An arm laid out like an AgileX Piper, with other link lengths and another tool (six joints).
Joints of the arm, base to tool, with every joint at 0 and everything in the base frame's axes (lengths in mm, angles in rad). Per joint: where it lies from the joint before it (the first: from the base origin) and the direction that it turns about. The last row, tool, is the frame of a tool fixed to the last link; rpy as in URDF.
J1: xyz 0.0 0.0 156.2 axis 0 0 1
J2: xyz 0.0 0.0 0.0 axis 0 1 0
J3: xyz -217.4 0.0 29.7 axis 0 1 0
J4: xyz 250.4 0.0 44.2 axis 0.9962 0 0.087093
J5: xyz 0.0 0.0 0.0 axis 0 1 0
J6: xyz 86.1 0.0 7.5 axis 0.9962 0 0.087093
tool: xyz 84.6 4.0 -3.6 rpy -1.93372 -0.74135 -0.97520
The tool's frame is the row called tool.
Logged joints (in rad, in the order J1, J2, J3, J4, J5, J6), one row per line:
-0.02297, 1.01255, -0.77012, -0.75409, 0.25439, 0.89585
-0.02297, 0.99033, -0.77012, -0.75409, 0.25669, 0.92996
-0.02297, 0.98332, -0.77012, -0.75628, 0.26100, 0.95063
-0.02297, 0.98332, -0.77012, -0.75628, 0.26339, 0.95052
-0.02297, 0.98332, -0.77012, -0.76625, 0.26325, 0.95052
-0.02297, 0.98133, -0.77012, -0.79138, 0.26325, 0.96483
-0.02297, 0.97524, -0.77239, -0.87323, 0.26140, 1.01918
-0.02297, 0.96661, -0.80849, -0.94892, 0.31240, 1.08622
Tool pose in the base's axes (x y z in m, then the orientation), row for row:
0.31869, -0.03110, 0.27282, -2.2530, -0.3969, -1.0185
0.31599, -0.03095, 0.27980, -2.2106, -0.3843, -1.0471
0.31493, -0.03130, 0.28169, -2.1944, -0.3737, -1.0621
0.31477, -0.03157, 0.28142, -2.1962, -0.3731, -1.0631
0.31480, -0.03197, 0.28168, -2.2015, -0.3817, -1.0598
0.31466, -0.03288, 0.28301, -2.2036, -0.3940, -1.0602
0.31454, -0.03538, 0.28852, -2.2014, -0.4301, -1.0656
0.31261, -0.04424, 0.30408, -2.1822, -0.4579, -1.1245
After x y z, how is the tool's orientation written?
As angles about the fixed x, y, z axes (roll, pitch, yaw), in radians.
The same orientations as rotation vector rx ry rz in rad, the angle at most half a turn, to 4 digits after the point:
-2.1818, 0.9582, -0.9670
-2.1342, 0.9688, -0.9789
-2.1126, 0.9803, -0.9795
-2.1135, 0.9830, -0.9789
-2.1221, 0.9785, -0.9849
-2.1283, 0.9743, -0.9977
-2.1384, 0.9608, -1.0397
-2.1172, 1.0009, -1.1031

